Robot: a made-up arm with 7 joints. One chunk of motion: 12 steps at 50 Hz.
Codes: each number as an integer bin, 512 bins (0 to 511) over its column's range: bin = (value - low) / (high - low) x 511, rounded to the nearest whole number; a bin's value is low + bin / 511 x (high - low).
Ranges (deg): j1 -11..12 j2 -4..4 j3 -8..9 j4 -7..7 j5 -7..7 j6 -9..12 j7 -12..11
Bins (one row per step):
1: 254 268 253 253 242 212 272
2: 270 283 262 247 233 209 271
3: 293 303 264 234 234 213 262
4: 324 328 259 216 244 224 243
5: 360 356 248 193 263 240 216
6: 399 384 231 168 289 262 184
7: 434 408 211 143 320 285 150
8: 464 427 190 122 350 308 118
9: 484 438 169 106 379 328 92
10: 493 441 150 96 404 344 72
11: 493 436 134 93 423 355 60
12: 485 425 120 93 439 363 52
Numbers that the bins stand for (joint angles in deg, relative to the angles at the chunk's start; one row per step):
1: 0.43 0.20 0.42 -0.07 -0.37 -0.29 0.24
2: 1.15 0.43 0.72 -0.23 -0.62 -0.41 0.20
3: 2.19 0.74 0.78 -0.59 -0.59 -0.25 -0.21
4: 3.58 1.14 0.62 -1.08 -0.32 0.21 -1.06
5: 5.20 1.57 0.25 -1.71 0.21 0.86 -2.28
6: 6.96 2.01 -0.32 -2.40 0.92 1.77 -3.72
7: 8.53 2.39 -0.98 -3.08 1.77 2.71 -5.25
8: 9.88 2.68 -1.68 -3.66 2.59 3.66 -6.69
9: 10.78 2.86 -2.38 -4.10 3.38 4.48 -7.86
10: 11.19 2.90 -3.01 -4.37 4.07 5.14 -8.76
11: 11.19 2.83 -3.54 -4.45 4.59 5.59 -9.30
12: 10.83 2.65 -4.01 -4.45 5.03 5.92 -9.66

